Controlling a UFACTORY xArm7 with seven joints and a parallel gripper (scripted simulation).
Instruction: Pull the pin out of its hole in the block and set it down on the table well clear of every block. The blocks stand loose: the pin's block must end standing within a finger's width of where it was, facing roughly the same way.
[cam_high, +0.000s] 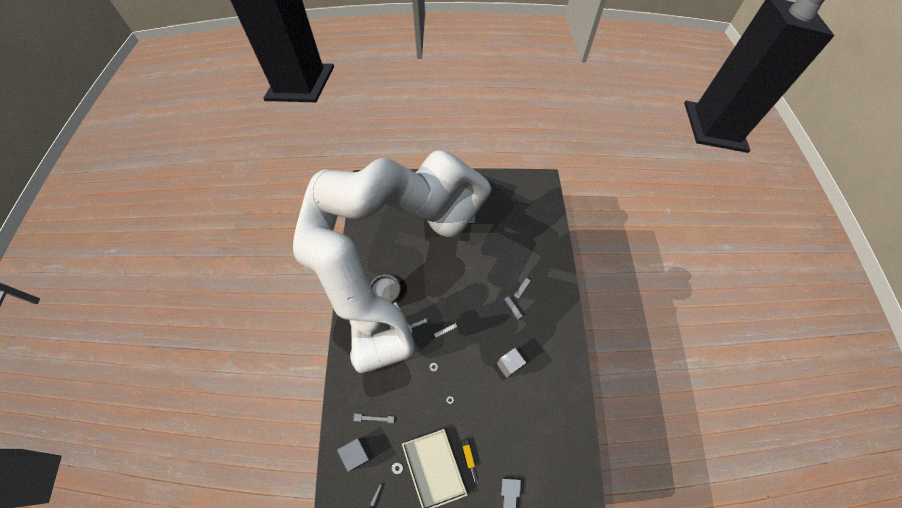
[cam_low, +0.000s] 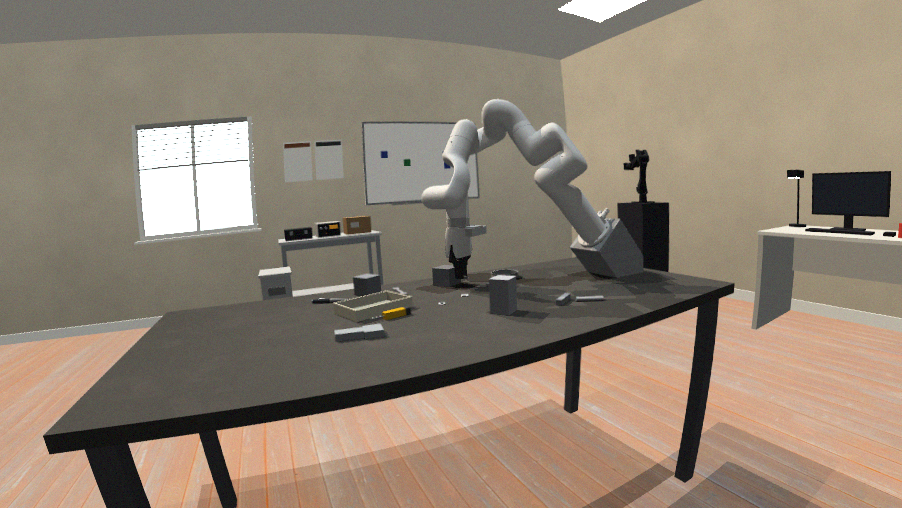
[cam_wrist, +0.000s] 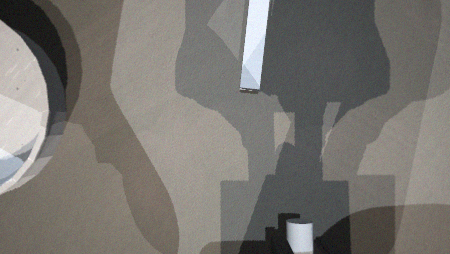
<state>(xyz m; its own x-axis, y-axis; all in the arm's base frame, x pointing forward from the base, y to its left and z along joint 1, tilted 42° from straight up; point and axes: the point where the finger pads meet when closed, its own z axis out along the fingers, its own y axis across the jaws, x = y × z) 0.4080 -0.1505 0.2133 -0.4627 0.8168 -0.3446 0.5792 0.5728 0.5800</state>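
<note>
My hand is 9 cm past the grey bar, 8 cm to the right of it and 4 cm above it. The rest, counted from my hand: round dish (18 cm behind, 5 cm to the right, 4 cm below); then cream bar (16 cm to the left, 8 cm behind, 4 cm below); then taller grey block (36 cm to the left, 1 cm above).
</note>
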